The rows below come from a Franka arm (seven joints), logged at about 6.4 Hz.
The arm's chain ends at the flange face. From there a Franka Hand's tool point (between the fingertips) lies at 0.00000 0.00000 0.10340 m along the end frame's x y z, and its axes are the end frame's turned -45 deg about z.
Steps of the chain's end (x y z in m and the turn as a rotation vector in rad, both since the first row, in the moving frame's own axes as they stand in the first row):
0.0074, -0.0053, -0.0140, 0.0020, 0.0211, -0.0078
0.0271, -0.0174, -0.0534, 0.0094, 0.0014, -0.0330
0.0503, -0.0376, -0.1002, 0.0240, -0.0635, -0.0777
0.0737, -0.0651, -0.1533, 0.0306, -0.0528, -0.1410
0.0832, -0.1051, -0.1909, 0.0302, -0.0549, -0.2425
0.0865, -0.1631, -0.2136, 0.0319, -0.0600, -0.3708
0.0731, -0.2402, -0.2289, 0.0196, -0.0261, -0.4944
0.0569, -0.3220, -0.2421, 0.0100, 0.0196, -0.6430
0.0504, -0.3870, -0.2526, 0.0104, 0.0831, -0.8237
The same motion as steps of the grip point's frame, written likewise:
0.0107, 0.0029, -0.0140, -0.0135, 0.0163, -0.0078
0.0322, 0.0063, -0.0534, 0.0057, 0.0076, -0.0330
0.0590, 0.0027, -0.1004, 0.0619, -0.0279, -0.0777
0.0961, 0.0001, -0.1535, 0.0590, -0.0157, -0.1410
0.1306, -0.0214, -0.1911, 0.0602, -0.0175, -0.2425
0.1733, -0.0603, -0.2138, 0.0650, -0.0199, -0.3708
0.2203, -0.1212, -0.2290, 0.0323, -0.0046, -0.4944
0.2702, -0.1875, -0.2421, -0.0068, 0.0209, -0.6430
0.3174, -0.2359, -0.2529, -0.0514, 0.0661, -0.8237

